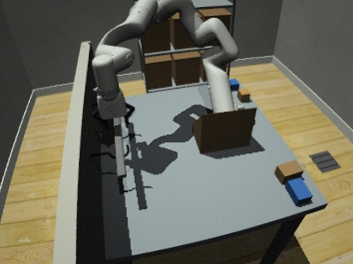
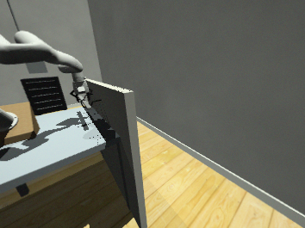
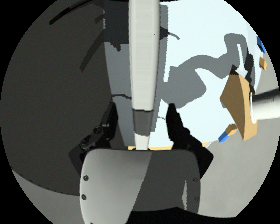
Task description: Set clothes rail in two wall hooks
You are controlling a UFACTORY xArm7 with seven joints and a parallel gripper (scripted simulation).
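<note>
My gripper is now 2 cm above the clothes rail. The rest, counted from my hand: wall panel (40 cm below, 12 cm ahead, 1 cm to the right); then brown block (61 cm behind, 32 cm to the left, 15 cm below).
</note>
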